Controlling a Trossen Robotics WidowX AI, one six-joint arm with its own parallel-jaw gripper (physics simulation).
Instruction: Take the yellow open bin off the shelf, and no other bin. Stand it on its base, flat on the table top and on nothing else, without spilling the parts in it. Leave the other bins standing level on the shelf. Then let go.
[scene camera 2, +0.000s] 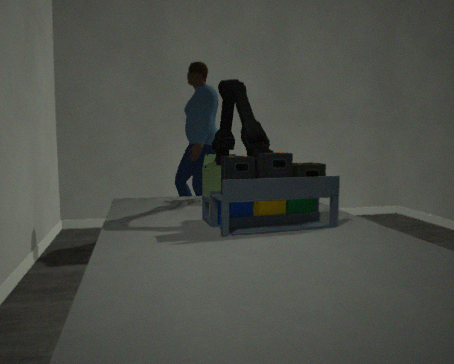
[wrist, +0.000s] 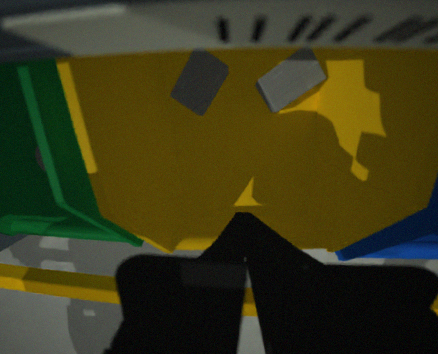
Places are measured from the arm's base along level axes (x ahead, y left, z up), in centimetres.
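Pixels of known places: gripper, fingertip midpoint: (wrist: 242, 219).
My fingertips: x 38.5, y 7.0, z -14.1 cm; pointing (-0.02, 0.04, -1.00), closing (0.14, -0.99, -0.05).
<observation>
Ahead of a thing's pixels: the offset from my fingertips to its top centre. "spot": to the spot under its first point. Level surfaces: height alone.
The yellow open bin @[dz +4.9, dx +4.9, dy +1.0 cm] (scene camera 2: 270, 207) (wrist: 200, 165) stands on the lower level of the shelf @[spot: dz +9.9, dx +20.4, dy +2.7 cm] (scene camera 2: 280, 188), between a blue bin @[dz +4.9, dx +6.6, dy -9.9 cm] (scene camera 2: 237, 208) (wrist: 400, 235) and a green bin @[dz +4.9, dx +3.0, dy +12.2 cm] (scene camera 2: 302, 205) (wrist: 80, 200). Two grey block-like parts lie inside it in the wrist view. My gripper (wrist: 242, 219) is shut with its fingertips together and nothing between them. In the wrist view the tips overlap the near edge of the yellow bin; whether they touch it I cannot tell. In the scene view the fingers are hidden behind the shelf and its crates.
Two dark grey crates @[spot: dz +15.7, dx +18.3, dy -9.5 cm] (scene camera 2: 238, 168) @[dz +20.2, dx +15.2, dy +2.0 cm] (scene camera 2: 274, 165) and an olive one @[dz +16.7, dx +10.8, dy +13.7 cm] (scene camera 2: 309, 170) stand on the shelf's top. A light green box (scene camera 2: 212, 176) is beside them at the left. A yellow bar @[dz +3.3, dx -3.4, dy -0.3 cm] (wrist: 60, 284) crosses behind the fingers. A person (scene camera 2: 201, 116) stands beyond the table @[dz -3.2 cm] (scene camera 2: 240, 290).
</observation>
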